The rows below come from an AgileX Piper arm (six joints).
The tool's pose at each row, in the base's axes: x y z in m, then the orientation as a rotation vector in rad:
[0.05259, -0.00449, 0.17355, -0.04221, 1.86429, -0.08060]
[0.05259, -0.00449, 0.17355, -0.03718, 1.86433, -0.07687]
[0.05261, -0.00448, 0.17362, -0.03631, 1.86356, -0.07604]
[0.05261, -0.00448, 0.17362, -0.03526, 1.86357, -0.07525]
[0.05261, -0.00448, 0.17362, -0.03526, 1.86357, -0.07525]
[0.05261, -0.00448, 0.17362, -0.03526, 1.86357, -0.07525]
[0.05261, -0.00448, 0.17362, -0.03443, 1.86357, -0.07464]
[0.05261, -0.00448, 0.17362, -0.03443, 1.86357, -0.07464]
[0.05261, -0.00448, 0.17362, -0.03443, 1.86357, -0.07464]
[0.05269, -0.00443, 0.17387, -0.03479, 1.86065, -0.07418]
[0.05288, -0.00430, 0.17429, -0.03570, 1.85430, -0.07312]
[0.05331, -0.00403, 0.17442, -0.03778, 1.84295, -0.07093]
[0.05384, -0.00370, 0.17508, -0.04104, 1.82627, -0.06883]
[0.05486, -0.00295, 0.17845, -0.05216, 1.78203, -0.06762]
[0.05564, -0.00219, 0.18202, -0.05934, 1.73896, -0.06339]
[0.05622, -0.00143, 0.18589, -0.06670, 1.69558, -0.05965]
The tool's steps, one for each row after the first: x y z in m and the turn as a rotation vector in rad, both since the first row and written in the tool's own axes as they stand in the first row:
[0.00000, 0.00000, 0.00000, 0.00000, 0.00000, 0.00539]
[-0.00007, 0.00000, 0.00000, -0.00009, -0.00078, 0.00643]
[-0.00007, 0.00000, 0.00000, -0.00010, -0.00077, 0.00756]
[-0.00007, 0.00000, 0.00000, -0.00010, -0.00077, 0.00756]
[-0.00007, 0.00000, 0.00000, -0.00010, -0.00077, 0.00756]
[-0.00007, 0.00000, 0.00000, -0.00010, -0.00078, 0.00845]
[-0.00007, 0.00000, 0.00000, -0.00010, -0.00078, 0.00845]
[-0.00007, 0.00000, 0.00000, -0.00010, -0.00078, 0.00845]
[-0.00034, 0.00004, 0.00000, -0.00048, -0.00372, 0.00845]
[-0.00080, 0.00014, 0.00006, -0.00142, -0.01012, 0.00841]
[-0.00107, 0.00040, 0.00042, -0.00355, -0.02157, 0.00817]
[-0.00188, 0.00068, 0.00073, -0.00602, -0.03837, 0.00709]
[-0.00544, 0.00118, 0.00070, -0.01087, -0.08280, 0.00018]
[-0.00913, 0.00167, 0.00039, -0.01593, -0.12608, -0.00250]
[-0.01305, 0.00214, -0.00020, -0.02080, -0.16964, -0.00563]

